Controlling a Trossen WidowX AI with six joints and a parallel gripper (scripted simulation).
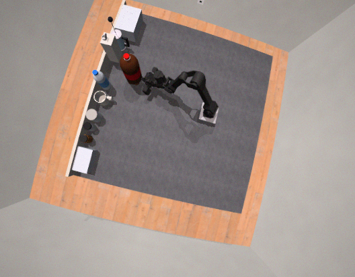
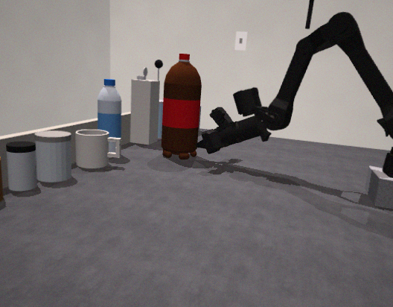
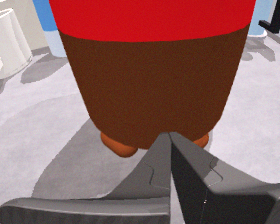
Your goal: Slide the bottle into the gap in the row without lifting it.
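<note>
The brown cola bottle is 10 cm above my hand, 9 cm ahead of it and 1 cm to the right of it. From my hand the other things lie so: white microwave-like box 39 cm to the right, 23 cm ahead; then blue-capped water bottle 27 cm ahead, 9 cm to the left, 5 cm above; then blue pitcher 24 cm ahead, 23 cm to the right, 8 cm above.
</note>
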